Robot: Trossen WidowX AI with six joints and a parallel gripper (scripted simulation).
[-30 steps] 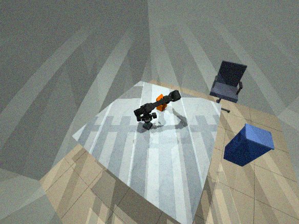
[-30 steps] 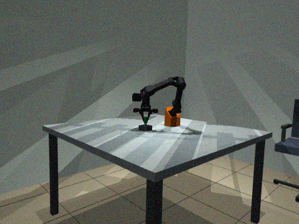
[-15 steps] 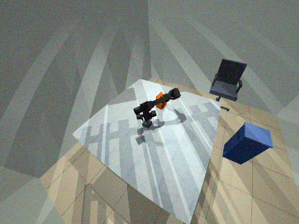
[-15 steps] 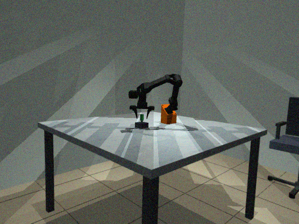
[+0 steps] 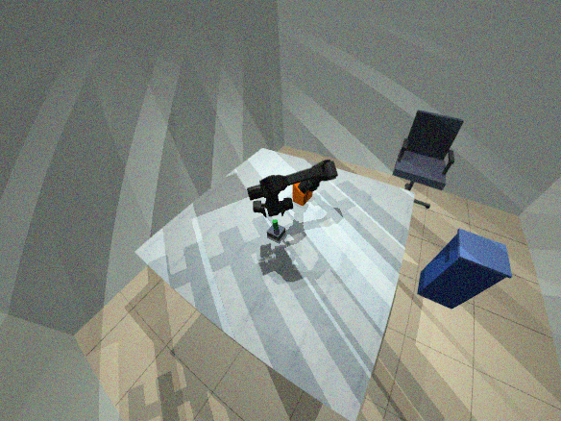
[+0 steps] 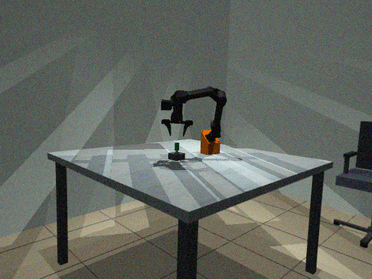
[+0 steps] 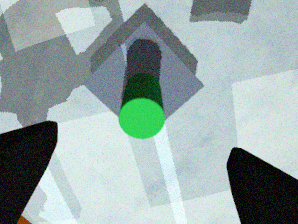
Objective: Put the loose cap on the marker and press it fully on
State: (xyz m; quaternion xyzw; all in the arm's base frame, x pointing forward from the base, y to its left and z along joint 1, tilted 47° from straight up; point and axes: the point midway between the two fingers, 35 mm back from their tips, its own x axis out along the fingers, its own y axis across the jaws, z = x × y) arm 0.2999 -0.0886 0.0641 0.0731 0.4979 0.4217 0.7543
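Right now my gripper tip is 60 mm above the green cap. Round my gripper tip: dark holder block (120 mm below).
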